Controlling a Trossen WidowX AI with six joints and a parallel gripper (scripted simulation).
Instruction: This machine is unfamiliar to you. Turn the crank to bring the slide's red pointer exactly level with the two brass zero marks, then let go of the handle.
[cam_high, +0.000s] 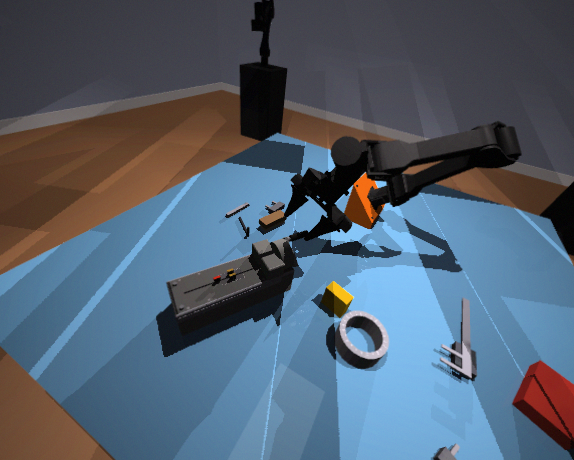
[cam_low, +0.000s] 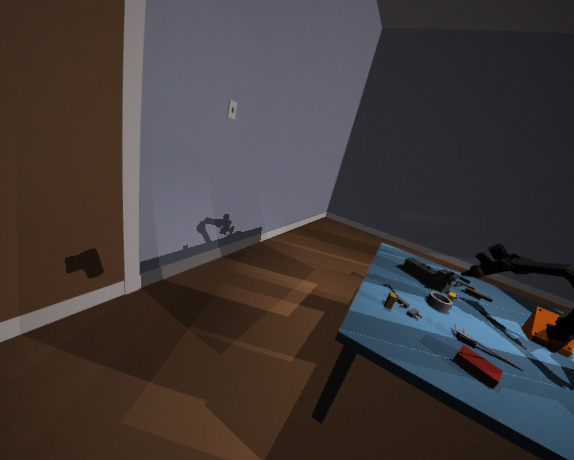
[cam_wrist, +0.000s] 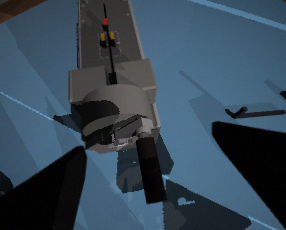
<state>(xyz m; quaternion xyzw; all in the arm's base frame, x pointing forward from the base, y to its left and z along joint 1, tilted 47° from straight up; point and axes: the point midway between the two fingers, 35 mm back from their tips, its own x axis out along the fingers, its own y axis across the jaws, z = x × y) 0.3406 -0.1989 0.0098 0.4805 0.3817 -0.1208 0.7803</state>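
My gripper tip is now 30 mm above the dark crank handle, 10 mm to the right of it and 10 mm past it. From my gripper tip the other things lie so: yellow block: 150 mm to the left, 110 mm below, 60 mm ahead; then red pointer: 180 mm ahead, 90 mm to the right, 60 mm below; then brown block: 140 mm behind, 130 mm below, 120 mm to the right.
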